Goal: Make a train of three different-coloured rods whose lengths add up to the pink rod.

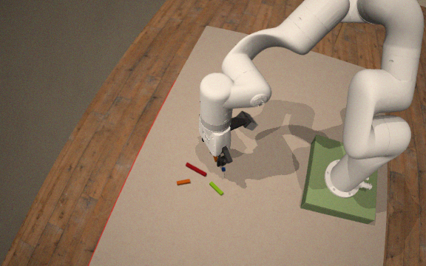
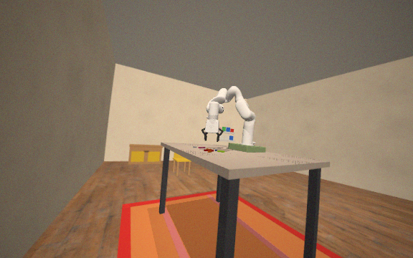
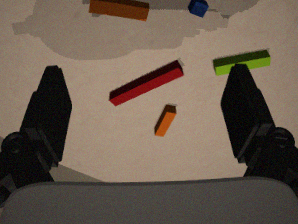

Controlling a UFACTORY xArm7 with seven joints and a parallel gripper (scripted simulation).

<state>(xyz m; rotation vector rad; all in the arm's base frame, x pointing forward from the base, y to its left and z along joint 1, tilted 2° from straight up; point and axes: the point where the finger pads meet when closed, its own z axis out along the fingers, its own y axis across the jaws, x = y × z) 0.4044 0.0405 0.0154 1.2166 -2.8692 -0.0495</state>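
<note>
Now: hand 4 cm past the blue rod, 2 cm to the right of it and 7 cm above it. Round my hand: lime rod: 4 cm behind, 8 cm to the left, 7 cm below; pink rod: 16 cm to the right, 7 cm below; red rod: 4 cm ahead, 4 cm to the left, 7 cm below.
</note>
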